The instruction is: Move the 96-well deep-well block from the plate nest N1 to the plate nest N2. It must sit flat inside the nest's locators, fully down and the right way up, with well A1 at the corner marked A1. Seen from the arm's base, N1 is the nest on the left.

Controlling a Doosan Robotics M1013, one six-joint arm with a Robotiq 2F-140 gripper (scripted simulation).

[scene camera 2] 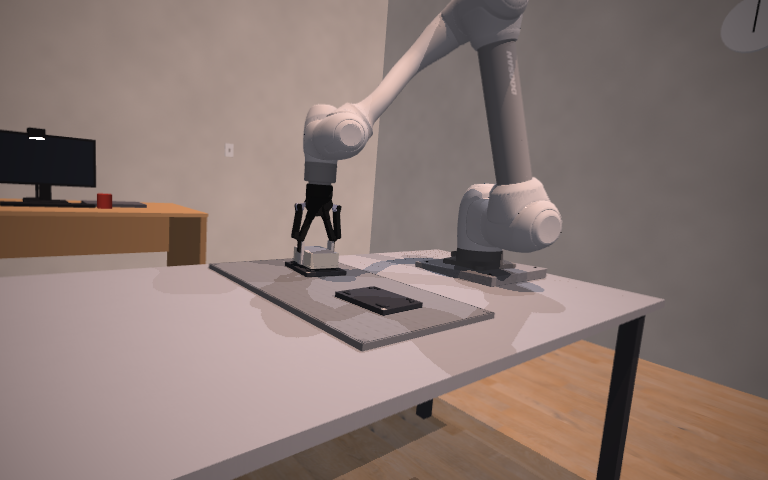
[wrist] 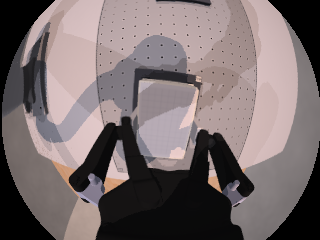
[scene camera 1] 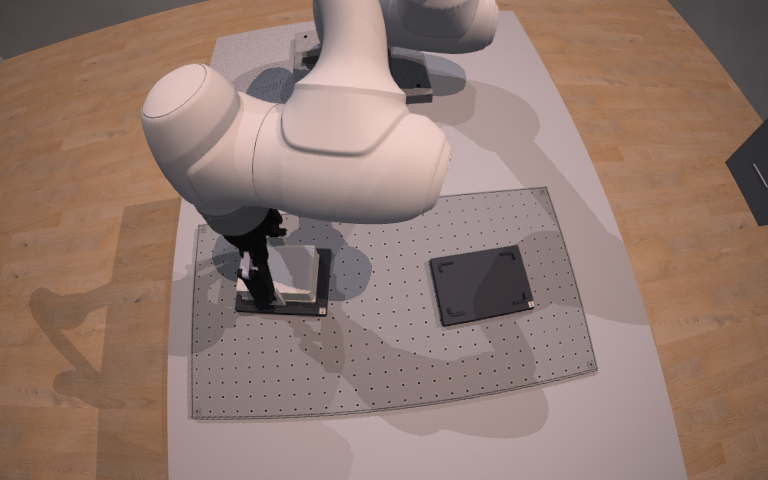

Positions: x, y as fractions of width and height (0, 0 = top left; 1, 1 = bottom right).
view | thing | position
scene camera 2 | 96-well deep-well block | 0.41, 0.54
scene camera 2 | plate nest N1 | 0.48, 0.62
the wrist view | gripper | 0.51, 0.49
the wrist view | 96-well deep-well block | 0.52, 0.47
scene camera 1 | gripper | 0.37, 0.58
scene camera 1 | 96-well deep-well block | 0.38, 0.56
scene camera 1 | plate nest N1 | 0.63, 0.59
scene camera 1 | plate nest N2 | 0.38, 0.64
